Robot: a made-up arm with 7 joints.
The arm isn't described. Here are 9 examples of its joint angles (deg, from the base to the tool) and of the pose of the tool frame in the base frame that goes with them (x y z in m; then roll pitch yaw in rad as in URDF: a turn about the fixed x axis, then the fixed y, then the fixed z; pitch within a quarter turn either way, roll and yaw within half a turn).
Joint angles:
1: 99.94 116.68 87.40 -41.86 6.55 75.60 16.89
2: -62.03 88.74 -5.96 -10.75 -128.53 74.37 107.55
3: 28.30 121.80 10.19 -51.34 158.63 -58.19 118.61
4: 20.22 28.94 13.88 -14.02 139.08 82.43 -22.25
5: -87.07 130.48 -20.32 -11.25 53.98 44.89 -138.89
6: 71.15 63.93 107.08 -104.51 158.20 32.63 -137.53
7: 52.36 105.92 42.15 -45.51 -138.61 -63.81 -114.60
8: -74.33 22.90 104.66 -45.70 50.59 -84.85 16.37
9: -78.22 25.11 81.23 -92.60 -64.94 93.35 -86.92
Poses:
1: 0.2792 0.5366 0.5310 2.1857 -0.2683 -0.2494
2: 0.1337 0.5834 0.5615 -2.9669 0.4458 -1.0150
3: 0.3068 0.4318 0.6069 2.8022 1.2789 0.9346
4: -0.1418 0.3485 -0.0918 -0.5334 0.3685 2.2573
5: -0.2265 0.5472 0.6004 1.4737 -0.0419 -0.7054
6: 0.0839 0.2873 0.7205 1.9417 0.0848 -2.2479
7: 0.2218 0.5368 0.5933 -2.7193 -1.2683 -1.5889
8: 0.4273 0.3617 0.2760 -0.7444 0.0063 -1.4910
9: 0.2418 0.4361 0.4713 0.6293 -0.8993 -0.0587
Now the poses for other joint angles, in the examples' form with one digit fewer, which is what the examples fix.
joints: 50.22 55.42 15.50 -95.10 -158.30 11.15 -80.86
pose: 0.157 0.387 0.182 -1.361 -0.445 2.335
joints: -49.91 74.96 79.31 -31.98 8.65 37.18 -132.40
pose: 0.141 0.602 0.460 1.688 -0.283 -1.166
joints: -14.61 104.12 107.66 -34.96 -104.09 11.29 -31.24
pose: -0.189 0.559 0.667 2.319 0.076 -0.075
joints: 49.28 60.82 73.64 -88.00 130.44 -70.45 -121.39
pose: 0.076 0.481 0.563 -3.093 -0.331 -0.910
